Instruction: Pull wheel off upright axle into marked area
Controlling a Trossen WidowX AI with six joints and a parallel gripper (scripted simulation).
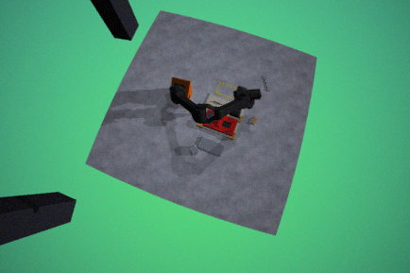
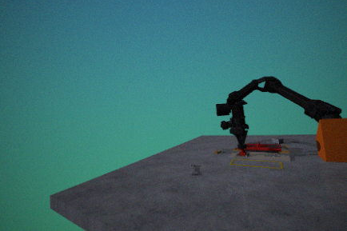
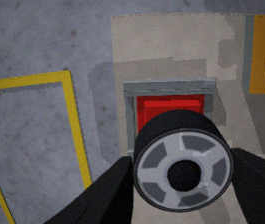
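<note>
My gripper tip is right at the wheel.
</note>
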